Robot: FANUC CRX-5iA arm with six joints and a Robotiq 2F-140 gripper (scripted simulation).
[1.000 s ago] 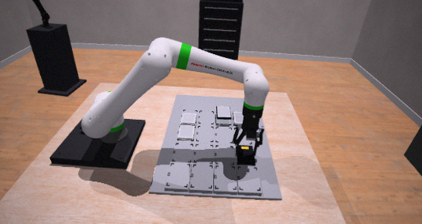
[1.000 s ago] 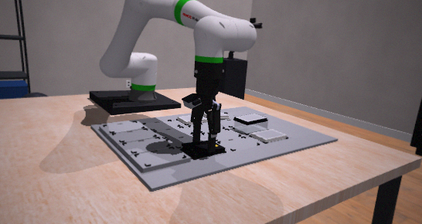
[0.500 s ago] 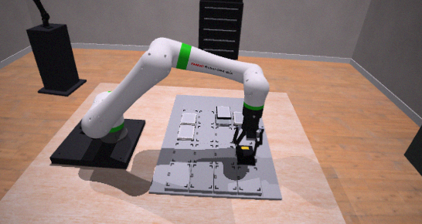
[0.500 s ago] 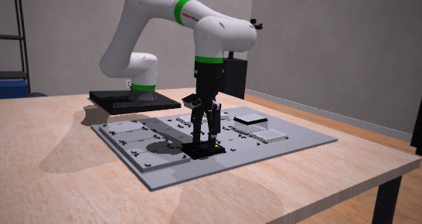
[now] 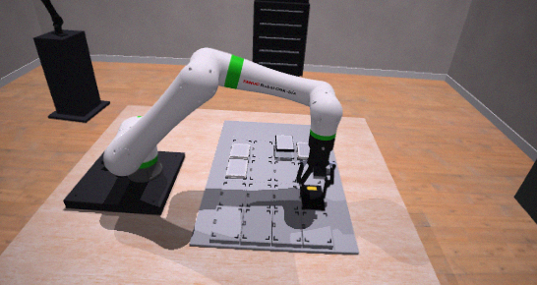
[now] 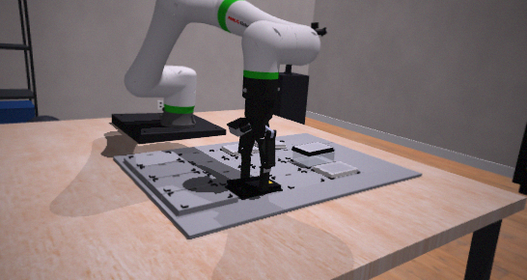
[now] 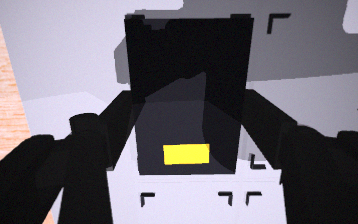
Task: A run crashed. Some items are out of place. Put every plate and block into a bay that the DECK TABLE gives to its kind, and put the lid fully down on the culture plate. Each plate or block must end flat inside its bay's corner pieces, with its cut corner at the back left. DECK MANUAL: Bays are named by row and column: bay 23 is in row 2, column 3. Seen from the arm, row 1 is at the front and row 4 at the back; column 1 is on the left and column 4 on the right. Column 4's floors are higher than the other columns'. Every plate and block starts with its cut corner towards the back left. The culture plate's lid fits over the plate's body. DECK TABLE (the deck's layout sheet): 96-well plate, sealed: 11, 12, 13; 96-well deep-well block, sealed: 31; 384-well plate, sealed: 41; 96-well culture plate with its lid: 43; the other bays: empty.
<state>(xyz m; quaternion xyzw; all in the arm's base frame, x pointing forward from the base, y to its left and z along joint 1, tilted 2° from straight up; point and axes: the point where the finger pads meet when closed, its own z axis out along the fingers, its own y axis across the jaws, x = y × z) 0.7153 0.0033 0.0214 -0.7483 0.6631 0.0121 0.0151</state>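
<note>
My gripper is now 150 mm past the sealed 96-well plate, 310 mm to the right of it and 10 mm below it. The rest, counted from my hand: pale 96-well plate (340 mm behind, 120 mm to the left, 30 mm below); then bay label 33 (150 mm behind, 20 mm to the right, 40 mm below); then white plate (350 mm behind, 240 mm to the left, 30 mm below).
</note>
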